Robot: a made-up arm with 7 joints.
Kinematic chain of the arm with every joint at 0, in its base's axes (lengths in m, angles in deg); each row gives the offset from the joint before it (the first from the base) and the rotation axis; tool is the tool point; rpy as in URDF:
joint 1: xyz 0 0 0.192 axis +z
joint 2: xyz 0 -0.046 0.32 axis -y
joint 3: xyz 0 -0.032 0.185 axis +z
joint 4: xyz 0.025 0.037 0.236 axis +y
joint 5: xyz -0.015 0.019 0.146 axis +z
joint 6: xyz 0 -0.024 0.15 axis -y
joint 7: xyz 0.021 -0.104 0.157 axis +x
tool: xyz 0 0 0 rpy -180 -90 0
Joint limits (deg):
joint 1: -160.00..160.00
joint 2: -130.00..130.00
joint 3: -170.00..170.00
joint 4: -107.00..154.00
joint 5: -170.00..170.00
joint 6: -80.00..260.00
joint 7: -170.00..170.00
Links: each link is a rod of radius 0.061 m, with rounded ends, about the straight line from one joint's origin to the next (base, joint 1, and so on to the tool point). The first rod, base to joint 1, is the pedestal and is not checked.
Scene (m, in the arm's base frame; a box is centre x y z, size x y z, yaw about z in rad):
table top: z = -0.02
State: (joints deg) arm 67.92 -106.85 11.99 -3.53 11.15 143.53 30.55
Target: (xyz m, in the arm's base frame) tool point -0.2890 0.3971 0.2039
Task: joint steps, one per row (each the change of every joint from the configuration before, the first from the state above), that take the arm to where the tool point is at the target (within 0.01 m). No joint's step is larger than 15 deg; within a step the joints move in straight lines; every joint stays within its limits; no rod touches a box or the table.
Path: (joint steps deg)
1: 14.44 -1.43 3.06 2.91 3.28 5.71 0.00
2: 14.45 -1.43 3.07 2.92 3.27 5.71 0.00
3: 14.44 -1.43 3.06 2.91 3.28 5.70 0.00
4: 14.44 -1.43 3.07 2.92 3.27 5.71 0.00
5: 14.44 -1.43 3.06 2.91 3.28 5.71 0.00

